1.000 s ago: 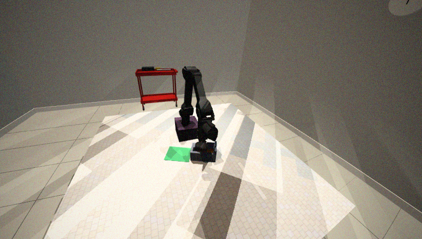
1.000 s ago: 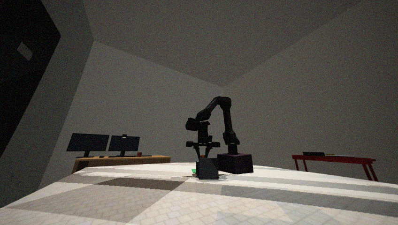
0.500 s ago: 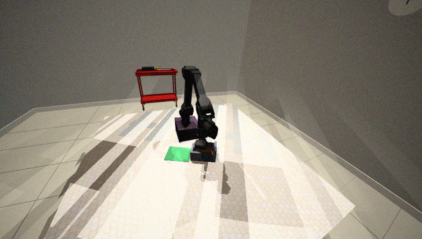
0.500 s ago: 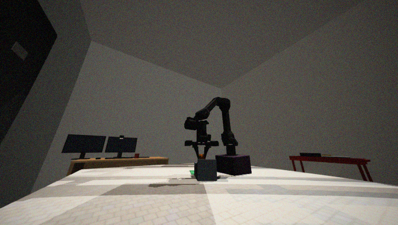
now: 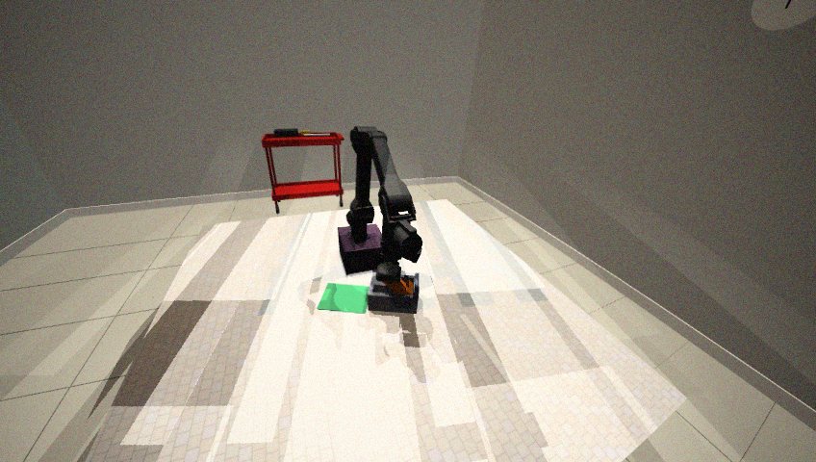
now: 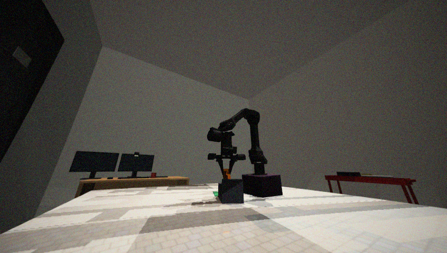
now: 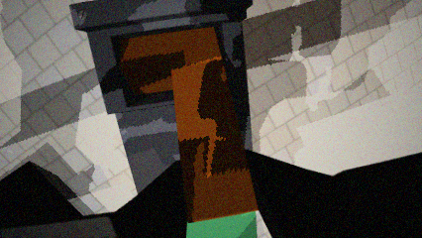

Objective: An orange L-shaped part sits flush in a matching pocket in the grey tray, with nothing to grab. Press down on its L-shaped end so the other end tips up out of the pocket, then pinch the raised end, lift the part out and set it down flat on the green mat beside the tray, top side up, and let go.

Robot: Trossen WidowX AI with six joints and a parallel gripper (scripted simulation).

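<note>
Right now the green mat is 120 mm below my gripper tip, 110 mm to the right of it and 90 mm behind it. From my gripper tip the other things lie so: orange L-shaped part: 40 mm to the left, 30 mm below, 10 mm ahead.
</note>
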